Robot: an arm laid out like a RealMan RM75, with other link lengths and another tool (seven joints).
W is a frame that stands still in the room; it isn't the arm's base.
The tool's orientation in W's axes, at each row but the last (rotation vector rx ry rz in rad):
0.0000 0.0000 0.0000
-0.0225 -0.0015 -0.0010
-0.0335 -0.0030 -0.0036
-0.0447 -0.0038 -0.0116
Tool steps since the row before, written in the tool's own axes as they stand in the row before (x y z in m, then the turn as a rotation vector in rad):
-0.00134 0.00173 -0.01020 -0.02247 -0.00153 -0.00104
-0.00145 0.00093 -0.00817 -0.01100 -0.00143 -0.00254
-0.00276 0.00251 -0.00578 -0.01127 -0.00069 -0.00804
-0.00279 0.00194 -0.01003 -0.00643 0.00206 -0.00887
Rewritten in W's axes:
-0.00134 0.00173 -0.01020 -0.02247 -0.00153 -0.00104
-0.00144 0.00075 -0.00819 -0.01100 -0.00148 -0.00252
-0.00273 0.00232 -0.00587 -0.01125 -0.00092 -0.00805
-0.00273 0.00152 -0.01012 -0.00637 0.00174 -0.00898

